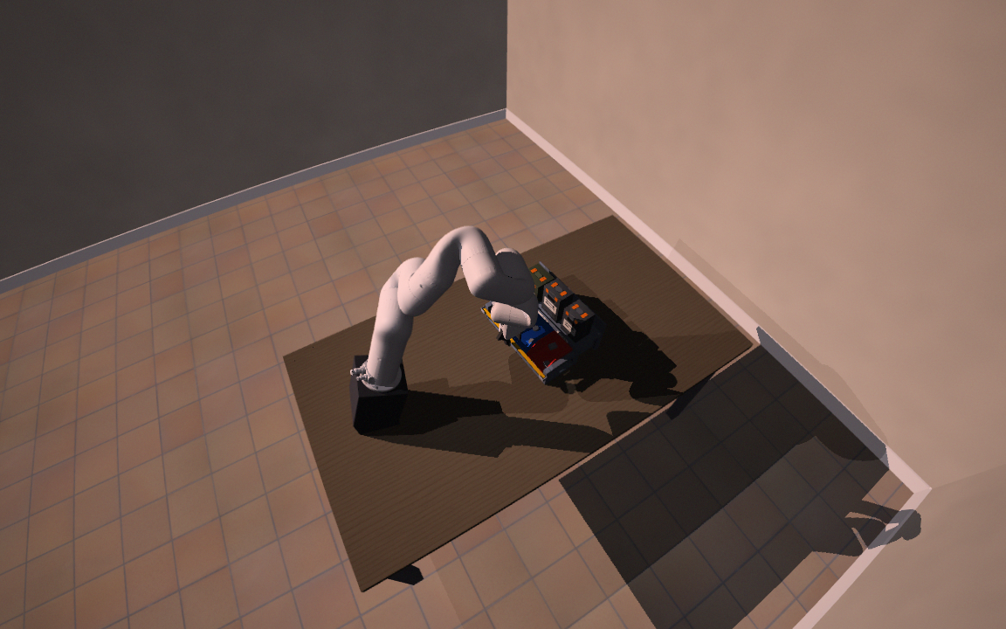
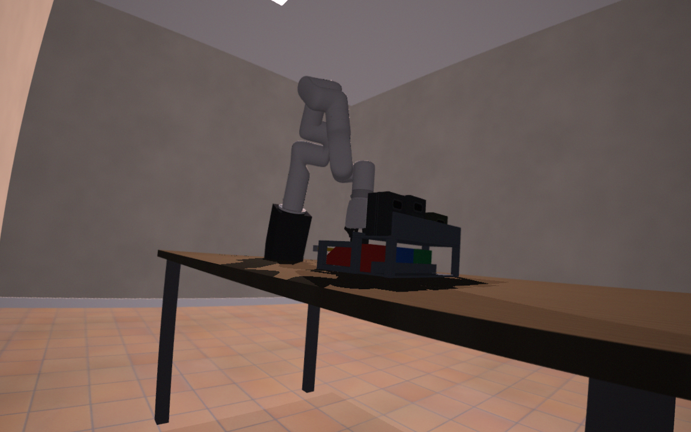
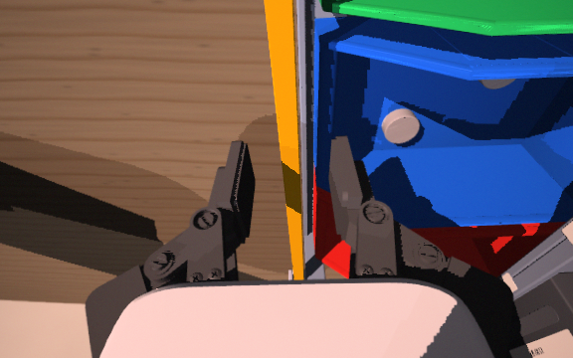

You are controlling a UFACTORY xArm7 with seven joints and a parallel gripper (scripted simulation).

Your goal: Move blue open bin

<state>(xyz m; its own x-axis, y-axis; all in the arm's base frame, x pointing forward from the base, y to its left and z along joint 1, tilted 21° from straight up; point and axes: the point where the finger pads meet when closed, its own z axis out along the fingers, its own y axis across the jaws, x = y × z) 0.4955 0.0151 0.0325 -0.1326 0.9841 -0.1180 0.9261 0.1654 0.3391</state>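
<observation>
The thin yellow bar lies 30 mm below my hand. Also, from my hand: red bin: 120 mm ahead, 100 mm to the right, 40 mm below; then blue open bin: 100 mm ahead, 10 mm to the left, 40 mm below; then green bin: 90 mm ahead, 130 mm to the left, 40 mm below.
</observation>
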